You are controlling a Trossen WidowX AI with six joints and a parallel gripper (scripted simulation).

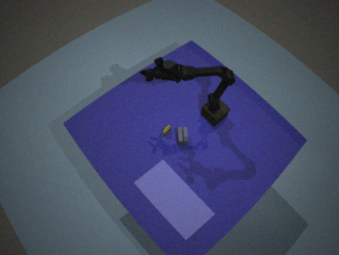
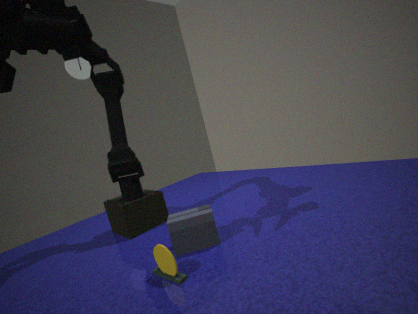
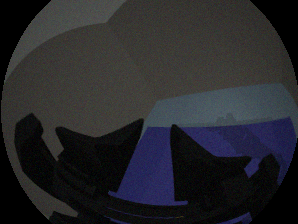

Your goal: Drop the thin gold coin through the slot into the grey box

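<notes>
Right now the gold coin is 41 cm below my gripper tip, 21 cm to the left of it and 2 cm ahead of it.
</notes>
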